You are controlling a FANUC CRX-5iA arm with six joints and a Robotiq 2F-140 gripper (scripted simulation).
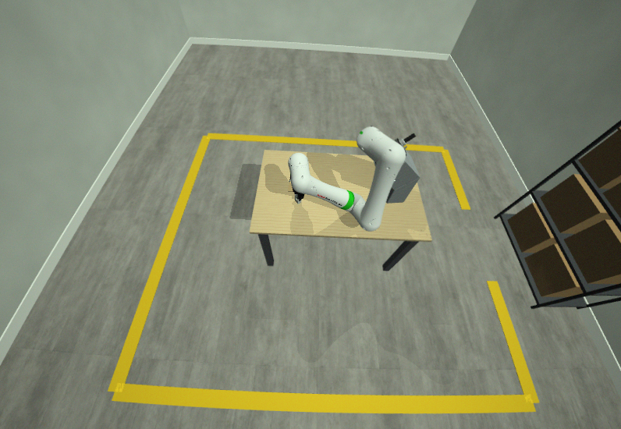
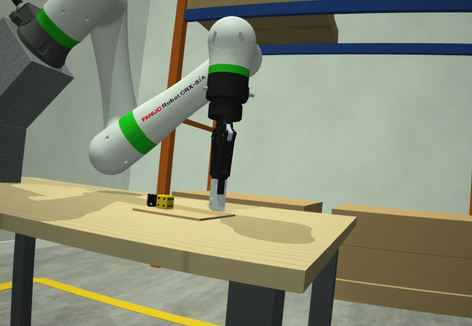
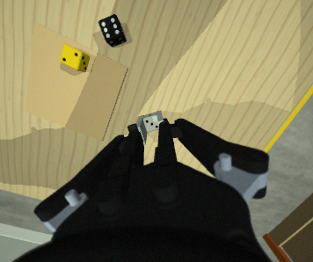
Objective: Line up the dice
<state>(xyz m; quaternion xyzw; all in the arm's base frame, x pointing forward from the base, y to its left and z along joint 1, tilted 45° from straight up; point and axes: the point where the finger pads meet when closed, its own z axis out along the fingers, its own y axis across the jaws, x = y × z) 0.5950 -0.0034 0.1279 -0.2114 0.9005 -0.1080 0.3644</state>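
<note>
Now: the tan mat 140 mm to the right of my hand, 30 mm below it and 30 mm behind it. Round my hand: black die 120 mm behind, 70 mm to the right, 20 mm below; then white die 20 mm below; then yellow die 120 mm to the right, 80 mm behind, 20 mm below.
</note>
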